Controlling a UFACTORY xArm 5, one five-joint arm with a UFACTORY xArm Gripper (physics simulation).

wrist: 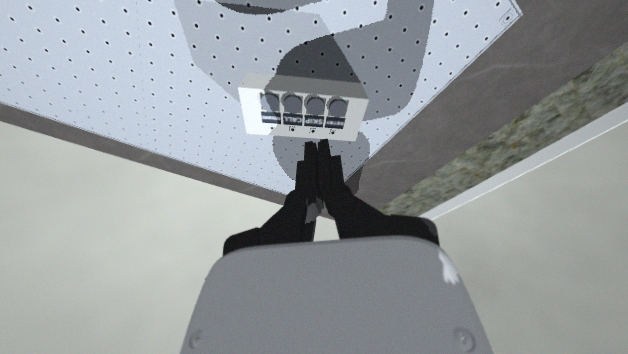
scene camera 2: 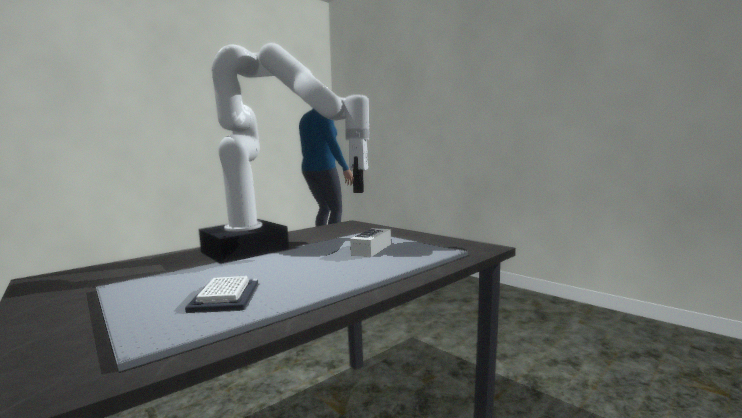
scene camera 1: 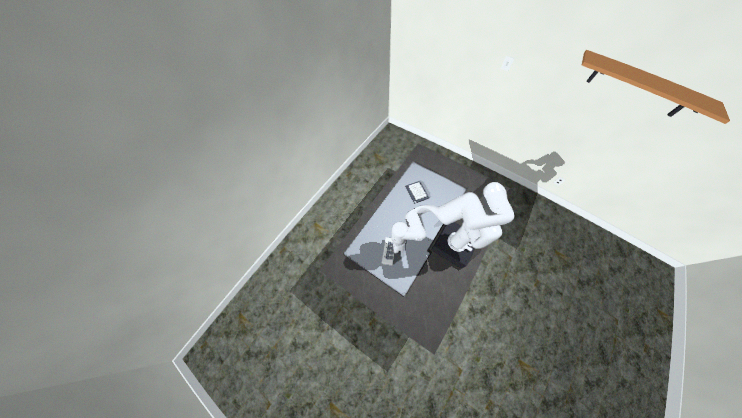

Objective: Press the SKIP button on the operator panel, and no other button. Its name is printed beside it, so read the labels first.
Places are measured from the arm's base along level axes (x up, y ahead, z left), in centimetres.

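Pixels of known places: gripper, between the fingertips: [wrist: 320,154] [scene camera 2: 358,192]; arm's base, origin of its link: [scene camera 2: 243,227] [scene camera 1: 457,242].
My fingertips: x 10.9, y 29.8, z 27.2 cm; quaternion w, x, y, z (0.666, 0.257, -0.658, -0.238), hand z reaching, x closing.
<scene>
For each thing: its top centre in the pictures, then the offset to it from my fingertips. "*": a spot on its surface instead. Level surfaces: height alone.
- operator panel, centre of its top: [wrist: 303,118] [scene camera 2: 371,232] [scene camera 1: 389,250] dx -12.7, dy +4.7, dz +0.7 cm
- SKIP button, centre of its top: [wrist: 315,107] dx -12.7, dy +2.5, dz +1.4 cm
- CALL button, centre of its top: [wrist: 293,105] dx -12.7, dy +3.7, dz -1.4 cm
- rightmost button's, centre of its top: [wrist: 338,109] dx -12.7, dy +1.3, dz +4.1 cm
- leftmost button's, centre of its top: [wrist: 269,103] dx -12.7, dy +4.9, dz -4.1 cm
- dark tray, a spot on its surface: [scene camera 2: 192,307] * dx -17.3, dy +15.1, dz -58.5 cm
- white well plate, centre of its top: [scene camera 2: 223,285] [scene camera 1: 417,190] dx -15.7, dy +11.2, dz -50.1 cm
- board, height of its surface: dx -18.3 cm
- dark table, height of its surface: dx -19.6 cm
The operator panel [scene camera 1: 387,259] [scene camera 2: 362,247] [wrist: 253,112] is a white box on the grey perforated board. In the wrist view it has a row of round grey buttons with dark labels, which read upside down. The SKIP button [wrist: 315,105] is third from the left, beside the CALL button [wrist: 292,103]. The rightmost button's [wrist: 338,106] label and the leftmost button's [wrist: 270,102] label are too blurred to read. My gripper [scene camera 2: 358,191] [wrist: 320,154] is shut and empty, well above the panel; its tips appear just below the label side in the wrist view.
A dark tray [scene camera 2: 192,307] with a white well plate [scene camera 1: 416,191] [scene camera 2: 224,288] sits at the other end of the board [scene camera 1: 381,220] [scene camera 2: 311,280]. The black arm base [scene camera 2: 244,243] stands on the dark table [scene camera 1: 415,321]. A person [scene camera 2: 319,145] stands behind the table.
</scene>
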